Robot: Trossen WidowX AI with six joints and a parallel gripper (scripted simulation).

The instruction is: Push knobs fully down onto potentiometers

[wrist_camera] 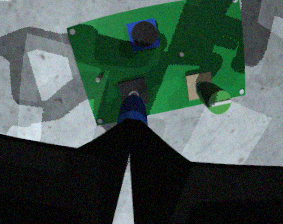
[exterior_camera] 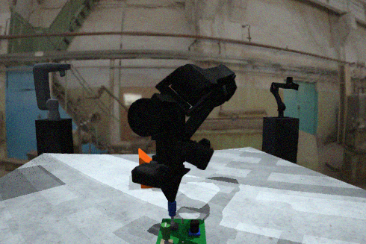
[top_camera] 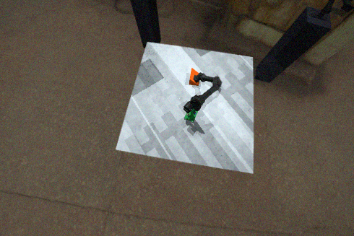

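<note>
My gripper tip is now 2 cm above the blue knob. Also, from my gripper tip: green knob: 6 cm ahead, 3 cm below, 1 cm to the right.
</note>
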